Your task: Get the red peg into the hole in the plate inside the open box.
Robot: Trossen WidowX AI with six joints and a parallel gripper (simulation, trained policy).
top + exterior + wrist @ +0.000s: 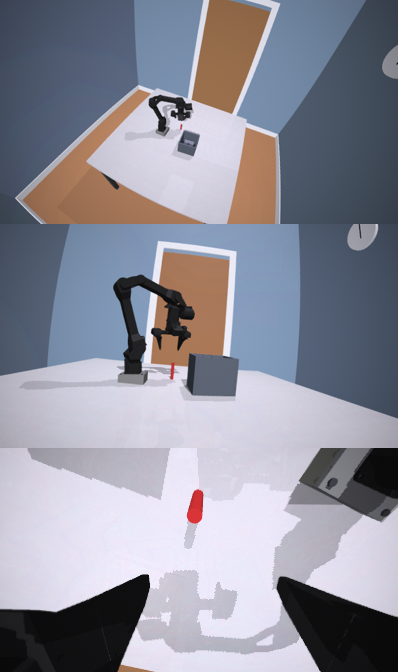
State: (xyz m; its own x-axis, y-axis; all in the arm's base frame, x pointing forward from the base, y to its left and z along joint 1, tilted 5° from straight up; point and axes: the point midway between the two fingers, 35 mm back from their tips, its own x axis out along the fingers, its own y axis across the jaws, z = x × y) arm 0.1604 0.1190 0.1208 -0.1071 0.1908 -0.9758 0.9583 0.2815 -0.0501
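Right now the red peg is 10 cm below my gripper tip, 2 cm to the right of it and 2 cm ahead of it. The rest, counted from my gripper tip: light plate (21 cm to the right, 16 cm ahead, 9 cm below).
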